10 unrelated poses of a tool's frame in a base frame.
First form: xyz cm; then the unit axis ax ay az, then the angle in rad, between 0 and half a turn.
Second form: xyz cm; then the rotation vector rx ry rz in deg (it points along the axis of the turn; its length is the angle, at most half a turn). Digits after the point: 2 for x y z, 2 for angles.
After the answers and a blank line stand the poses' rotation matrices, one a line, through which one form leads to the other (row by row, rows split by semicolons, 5 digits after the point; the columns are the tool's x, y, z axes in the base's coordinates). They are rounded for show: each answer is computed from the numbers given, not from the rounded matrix.
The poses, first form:
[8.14 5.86 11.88 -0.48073 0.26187 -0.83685 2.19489]
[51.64 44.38 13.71 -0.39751 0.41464 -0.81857 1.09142]
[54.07 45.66 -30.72 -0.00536 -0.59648 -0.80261 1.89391]
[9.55 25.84 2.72 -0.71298 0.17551 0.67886 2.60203]
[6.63 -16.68 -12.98 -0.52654 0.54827 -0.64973 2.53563]
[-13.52 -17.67 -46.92 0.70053 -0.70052 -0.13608 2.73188]
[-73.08 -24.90 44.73 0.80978 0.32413 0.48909 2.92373]
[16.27 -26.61 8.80 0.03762 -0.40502 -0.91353 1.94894]
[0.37 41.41 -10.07 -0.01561 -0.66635 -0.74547 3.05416]
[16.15 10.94 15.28 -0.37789 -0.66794 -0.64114 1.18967]
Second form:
[8.14 5.86 11.88 -60.46 32.93 -105.24]
[51.64 44.38 13.71 -24.86 25.93 -51.19]
[54.07 45.66 -30.72 -0.58 -64.73 -87.09]
[9.55 25.84 2.72 -106.30 26.17 101.21]
[6.63 -16.68 -12.98 -76.50 79.65 -94.39]
[-13.52 -17.67 -46.92 109.65 -109.65 -21.30]
[-73.08 -24.90 44.73 135.65 54.30 81.93]
[16.27 -26.61 8.80 4.20 -45.23 -102.01]
[0.37 41.41 -10.07 -2.73 -116.61 -130.45]
[16.15 10.94 15.28 -25.76 -45.53 -43.70]

-0.21821 0.47965 0.84990; -0.87855 -0.47571 0.04290; 0.42488 -0.73732 0.52520
0.54636 0.63750 0.54322; -0.81511 0.55386 0.16984; -0.19259 -0.53557 0.82224
-0.31748 0.76529 -0.55995; -0.75686 0.15124 0.63583; 0.57128 0.62567 0.53120
0.08653 -0.58127 -0.80910; 0.11628 -0.80070 0.58767; -0.98944 -0.14493 -0.00170
-0.31682 -0.15592 0.93558; -0.89603 -0.27427 -0.34914; 0.31104 -0.94893 -0.05281
0.02364 -0.88666 -0.46182; -0.99507 0.02362 -0.09629; 0.09628 0.46182 -0.88173
0.31961 0.41302 0.85280; 0.62445 -0.76873 0.13828; 0.71268 0.48833 -0.50360
-0.36726 0.82813 -0.42346; -0.86986 -0.14459 0.47164; 0.32935 0.54157 0.77346
-0.99569 0.08586 -0.03496; -0.04433 -0.10982 0.99296; 0.08142 0.99024 0.11316
0.46165 0.75365 -0.46785; -0.43661 0.65216 0.61972; 0.77217 -0.08182 0.63012

